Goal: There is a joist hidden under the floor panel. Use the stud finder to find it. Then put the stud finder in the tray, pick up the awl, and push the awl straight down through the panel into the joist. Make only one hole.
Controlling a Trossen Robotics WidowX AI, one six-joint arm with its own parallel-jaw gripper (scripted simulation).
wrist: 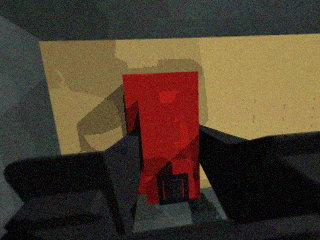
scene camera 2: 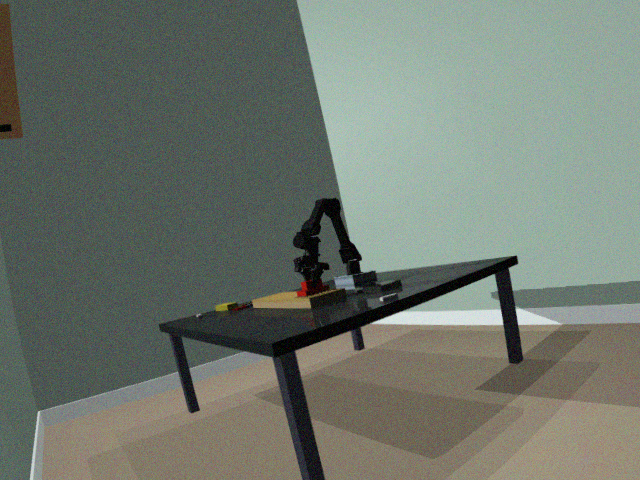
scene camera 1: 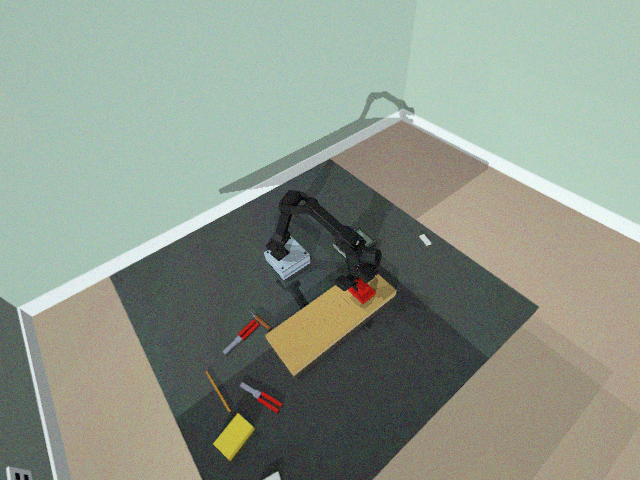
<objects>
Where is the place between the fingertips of my gripper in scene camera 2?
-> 310,288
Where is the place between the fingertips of my gripper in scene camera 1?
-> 360,287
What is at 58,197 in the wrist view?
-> My gripper.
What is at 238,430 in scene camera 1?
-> A yellow block.
</objects>
